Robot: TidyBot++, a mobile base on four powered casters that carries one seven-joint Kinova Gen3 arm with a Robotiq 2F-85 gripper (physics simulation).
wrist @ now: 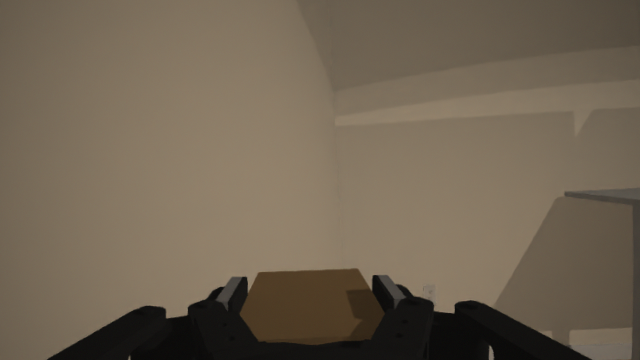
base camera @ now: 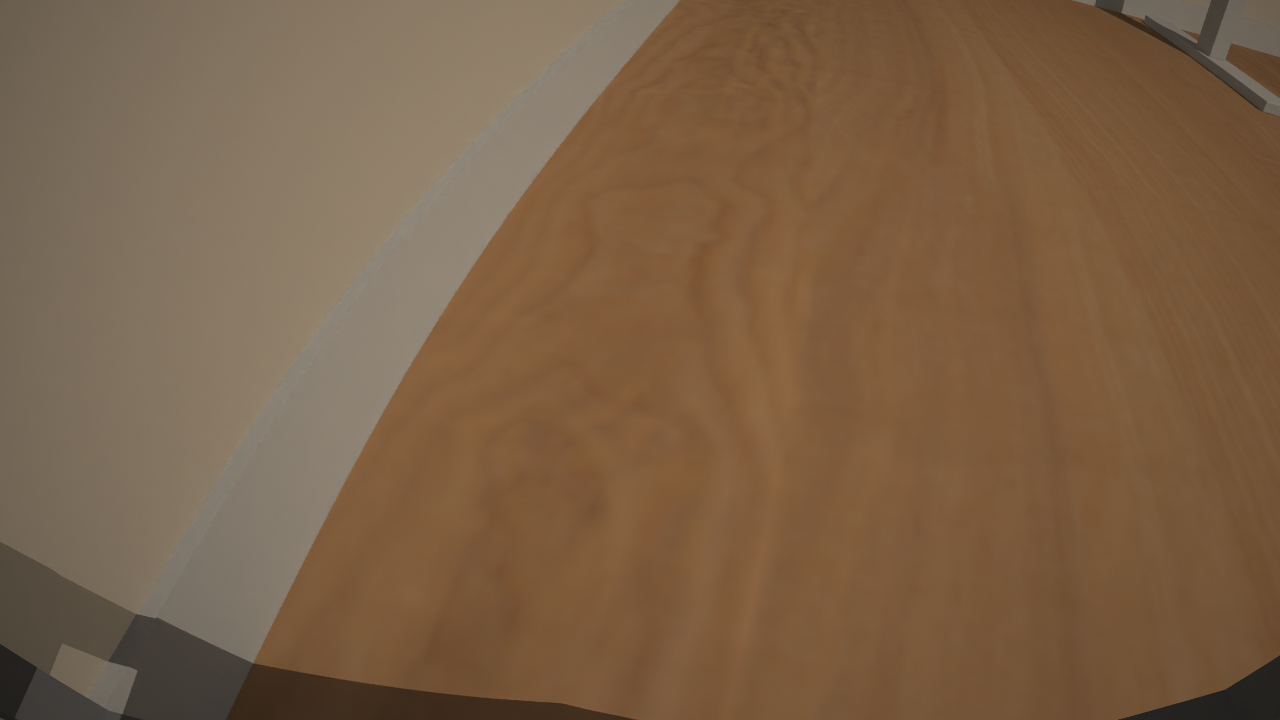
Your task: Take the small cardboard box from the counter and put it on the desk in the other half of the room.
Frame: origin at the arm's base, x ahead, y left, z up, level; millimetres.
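Seen in the pictures: gripper, fingertip midpoint: [wrist: 310, 296].
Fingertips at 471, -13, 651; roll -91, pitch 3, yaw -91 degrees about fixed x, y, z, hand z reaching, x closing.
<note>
Offsets run from my fingertips to a thing's middle, as dx, dy, dz. Level surfaces: height alone.
The small cardboard box @[-3, +1, -24] [wrist: 311, 307] is brown and sits between the two fingers at the bottom middle of the wrist view. My gripper [wrist: 310, 296] is shut on it, with a finger pad at its left and right sides. The desk @[dz -98] [wrist: 607, 194] shows in part at the right edge of the wrist view, as a grey top with a leg under it, apart from the gripper and the box. Part of a light metal foot and leg, which look like the desk's [base camera: 1213, 64], shows at the top right of the base camera view. The counter does not show in either view.
A beige wall [base camera: 179, 223] [wrist: 165, 150] with a pale baseboard [base camera: 375, 295] runs close along the left side. The wood floor @[dz -1047] [base camera: 805, 358] lies to its right. A far wall [wrist: 425, 200] with a socket @[+1678, -700, -648] [wrist: 429, 293] meets the left wall at a corner.
</note>
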